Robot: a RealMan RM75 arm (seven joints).
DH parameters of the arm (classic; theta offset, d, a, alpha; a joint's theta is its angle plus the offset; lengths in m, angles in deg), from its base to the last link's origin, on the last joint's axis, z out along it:
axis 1: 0 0.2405 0 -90
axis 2: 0 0 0 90
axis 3: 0 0.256 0 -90
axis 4: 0 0 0 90
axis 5: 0 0.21 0 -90
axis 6: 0 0 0 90
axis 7: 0 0.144 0 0
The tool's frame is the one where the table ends.
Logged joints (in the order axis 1, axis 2, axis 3, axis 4, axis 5, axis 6, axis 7), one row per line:
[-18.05, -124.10, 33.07, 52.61, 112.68, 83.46, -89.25]
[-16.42, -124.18, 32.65, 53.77, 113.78, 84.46, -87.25]
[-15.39, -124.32, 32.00, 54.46, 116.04, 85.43, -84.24]
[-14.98, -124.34, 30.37, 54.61, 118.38, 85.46, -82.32]
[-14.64, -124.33, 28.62, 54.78, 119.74, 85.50, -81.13]
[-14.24, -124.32, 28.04, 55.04, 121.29, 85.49, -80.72]
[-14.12, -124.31, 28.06, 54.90, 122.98, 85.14, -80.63]
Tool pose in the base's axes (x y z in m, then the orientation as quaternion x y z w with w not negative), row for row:
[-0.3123, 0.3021, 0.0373, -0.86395, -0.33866, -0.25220, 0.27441]
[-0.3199, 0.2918, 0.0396, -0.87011, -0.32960, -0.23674, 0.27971]
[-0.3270, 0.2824, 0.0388, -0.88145, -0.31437, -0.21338, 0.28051]
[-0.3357, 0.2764, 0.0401, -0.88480, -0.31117, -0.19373, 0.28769]
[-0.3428, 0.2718, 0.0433, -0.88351, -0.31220, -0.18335, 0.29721]
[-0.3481, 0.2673, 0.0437, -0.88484, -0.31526, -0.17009, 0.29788]
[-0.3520, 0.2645, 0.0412, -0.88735, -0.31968, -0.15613, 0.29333]
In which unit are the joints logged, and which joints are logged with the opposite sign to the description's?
The joints are logged in degrees. Opposite sign: none.
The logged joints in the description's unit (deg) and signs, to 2 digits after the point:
[-18.05, -124.10, 33.07, 52.61, 112.68, 83.46, -89.25]
[-16.42, -124.18, 32.65, 53.77, 113.78, 84.46, -87.25]
[-15.39, -124.32, 32.00, 54.46, 116.04, 85.43, -84.24]
[-14.98, -124.34, 30.37, 54.61, 118.38, 85.46, -82.32]
[-14.64, -124.33, 28.62, 54.78, 119.74, 85.50, -81.13]
[-14.24, -124.32, 28.04, 55.04, 121.29, 85.49, -80.72]
[-14.12, -124.31, 28.06, 54.90, 122.98, 85.14, -80.63]

